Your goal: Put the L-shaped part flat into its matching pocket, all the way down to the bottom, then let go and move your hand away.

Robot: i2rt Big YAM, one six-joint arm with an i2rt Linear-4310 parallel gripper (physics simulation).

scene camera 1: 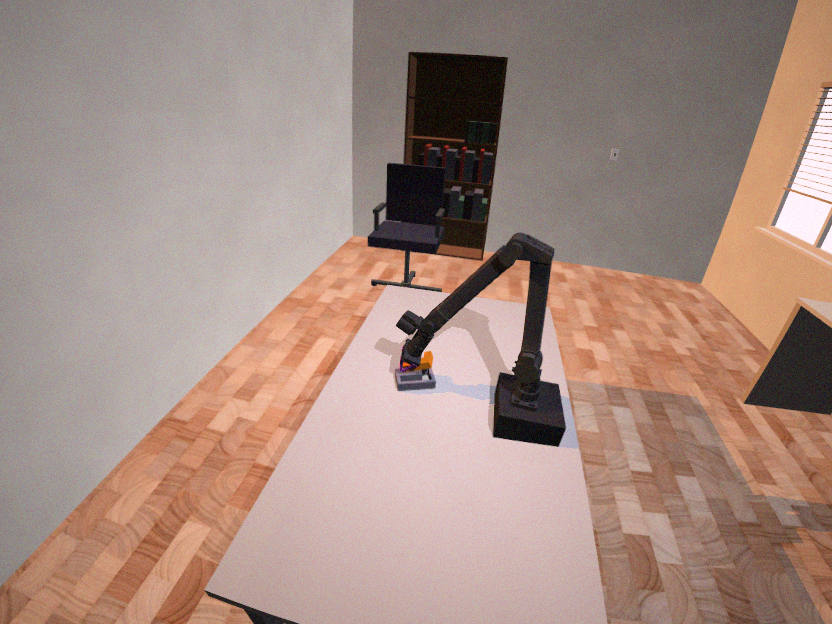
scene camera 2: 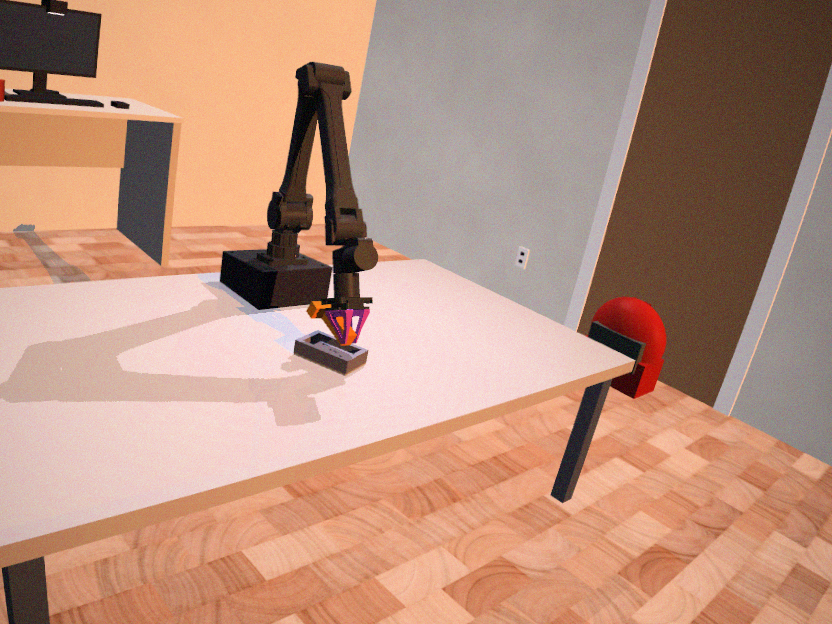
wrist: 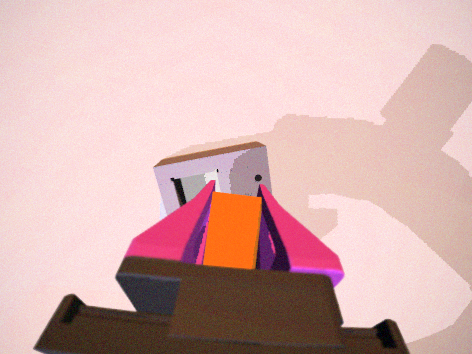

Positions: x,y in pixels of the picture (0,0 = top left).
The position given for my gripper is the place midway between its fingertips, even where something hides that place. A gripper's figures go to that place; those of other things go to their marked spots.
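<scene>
My gripper (scene camera 2: pixel 348 343), 146 cm from the lens. Grey pocket block (scene camera 2: pixel 323 349), 147 cm from the lens.
</scene>
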